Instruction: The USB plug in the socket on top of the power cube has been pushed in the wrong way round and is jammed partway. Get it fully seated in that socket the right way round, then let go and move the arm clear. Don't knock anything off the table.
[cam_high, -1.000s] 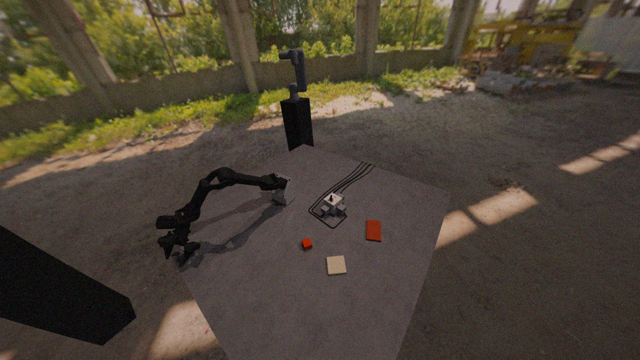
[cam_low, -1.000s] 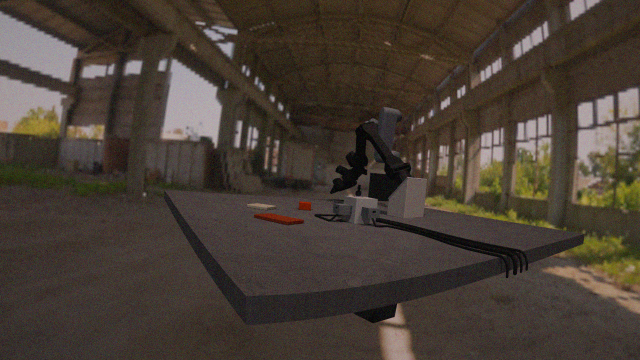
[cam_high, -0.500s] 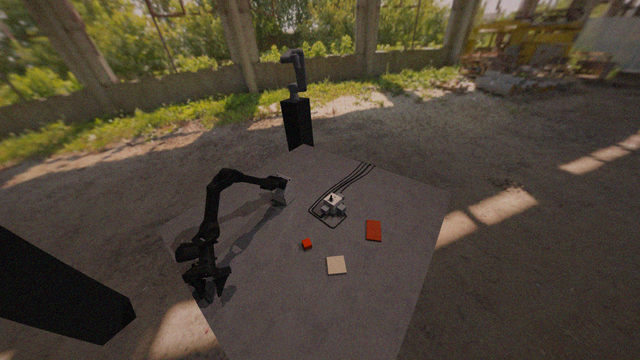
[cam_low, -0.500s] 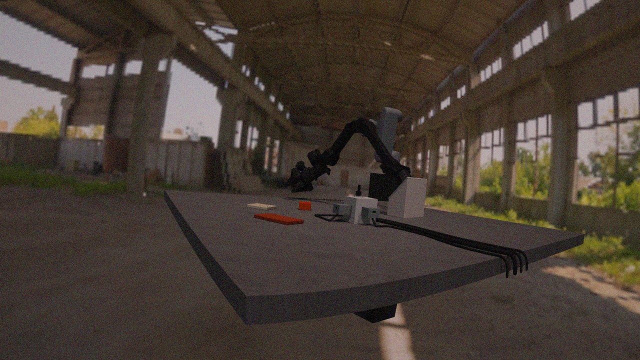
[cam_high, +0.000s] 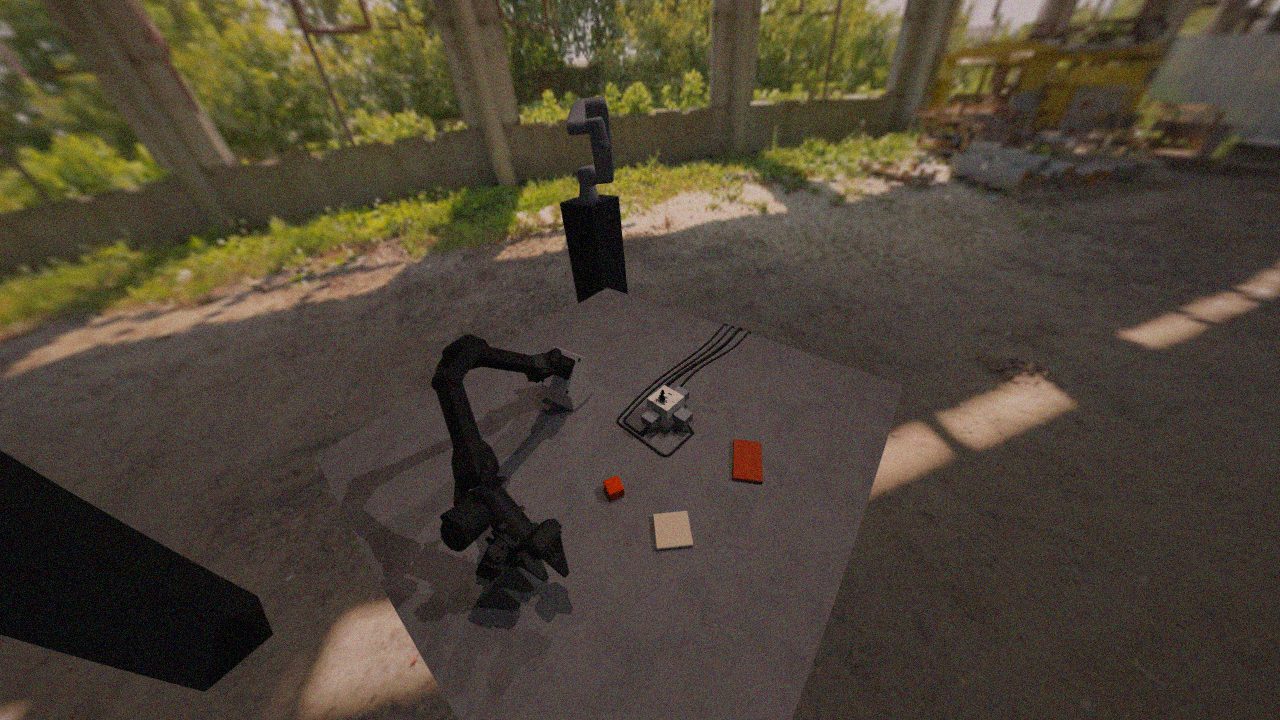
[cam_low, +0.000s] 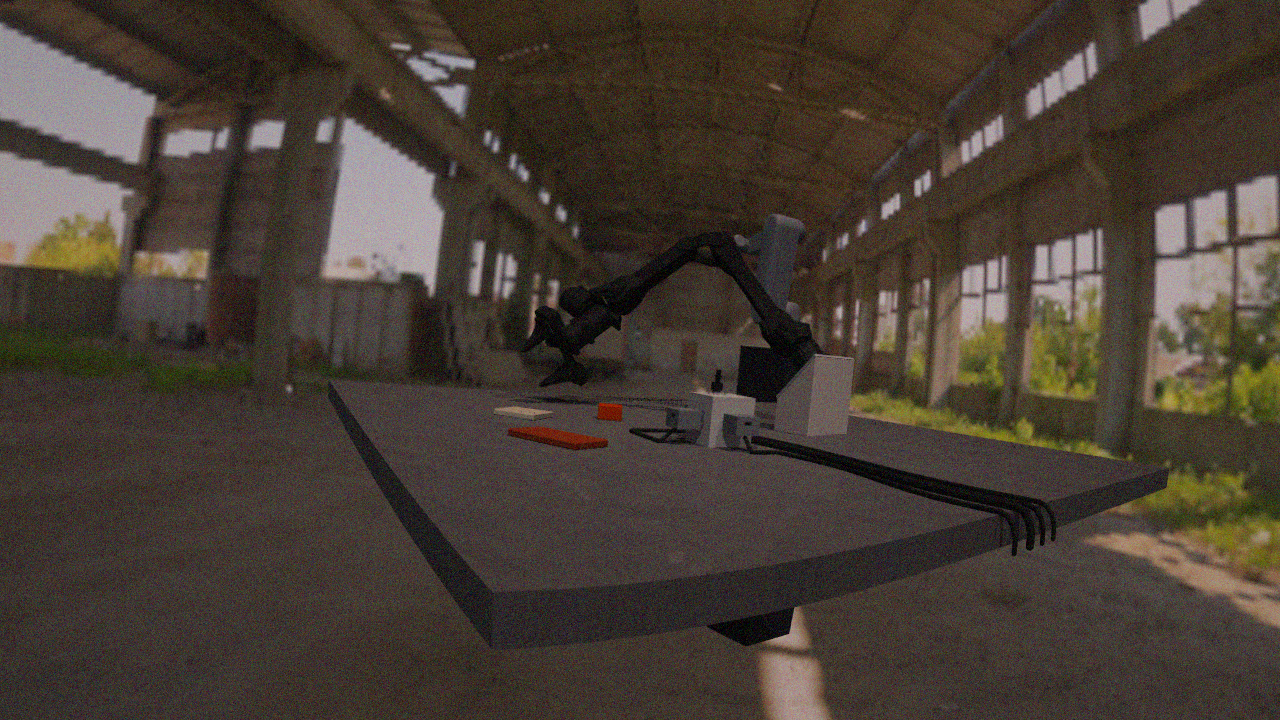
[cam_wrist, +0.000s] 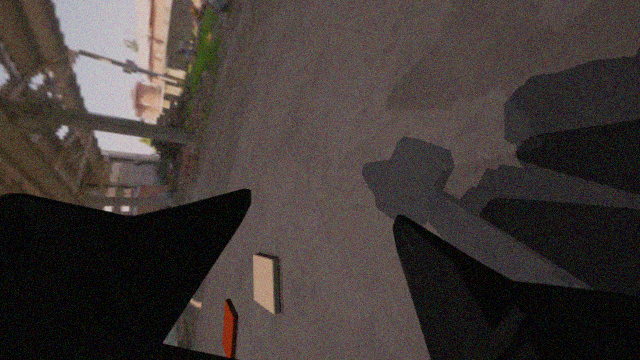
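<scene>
The black USB plug is 80 mm behind my gripper tip, 500 mm to the left of it and 20 mm above it. Round my gripper tip: red block (50 mm behind, 240 mm to the left, 60 mm below); orange flat slab (190 mm ahead, 490 mm to the left, 60 mm below); beige tile (120 mm ahead, 230 mm to the left, 60 mm below).
</scene>
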